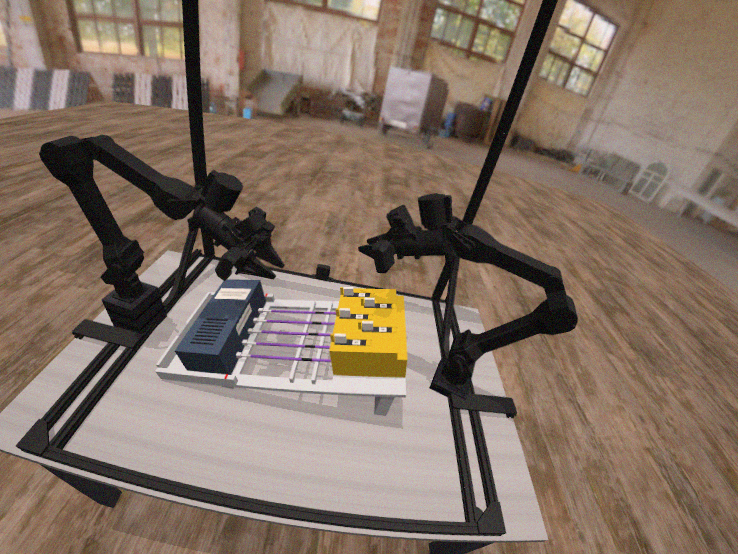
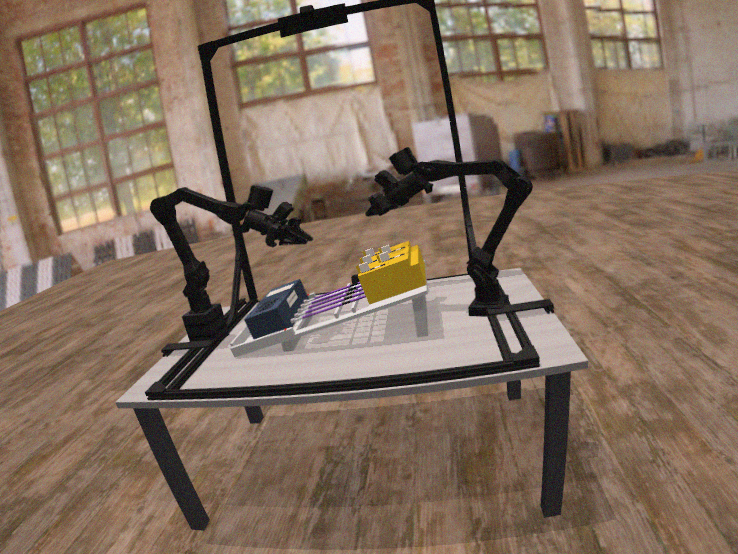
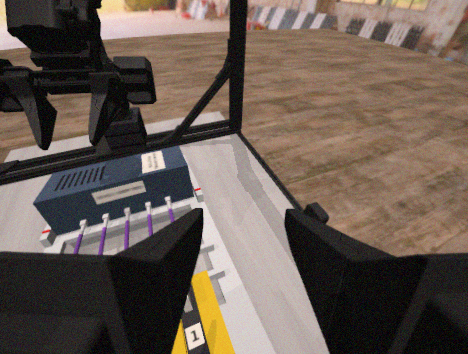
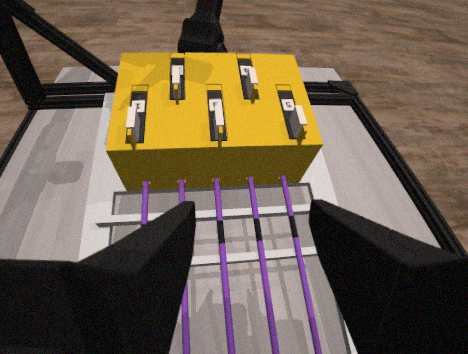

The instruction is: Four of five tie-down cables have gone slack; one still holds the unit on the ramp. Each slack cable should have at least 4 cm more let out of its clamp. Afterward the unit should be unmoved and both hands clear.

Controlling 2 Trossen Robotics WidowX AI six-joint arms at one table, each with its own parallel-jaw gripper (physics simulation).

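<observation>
The dark blue unit (image 1: 214, 351) (image 2: 274, 316) (image 3: 75, 210) sits at the low end of the white ramp (image 1: 357, 387) (image 2: 262, 344), beside red edge marks. Several purple cables (image 1: 292, 322) (image 3: 126, 235) run to the yellow clamp block (image 1: 369, 363) (image 2: 393, 286) (image 4: 210, 162). White-capped levers stand in its numbered slots; black bands show on some cables. Which cable is taut I cannot tell. My right gripper (image 1: 278, 271) (image 2: 309, 239) (image 3: 68, 146) (image 4: 252, 211) is open and empty above the unit's side of the ramp. My left gripper (image 1: 362, 248) (image 2: 368, 212) (image 3: 244, 216) is open and empty, high above the block.
White crossbars (image 1: 314, 372) lie under the cables. A black rail frame (image 1: 268, 503) edges the table (image 1: 268, 441), with uprights (image 1: 193, 89) (image 3: 237, 65) at the back. A small black block (image 1: 322, 271) (image 3: 316, 212) sits on the back rail.
</observation>
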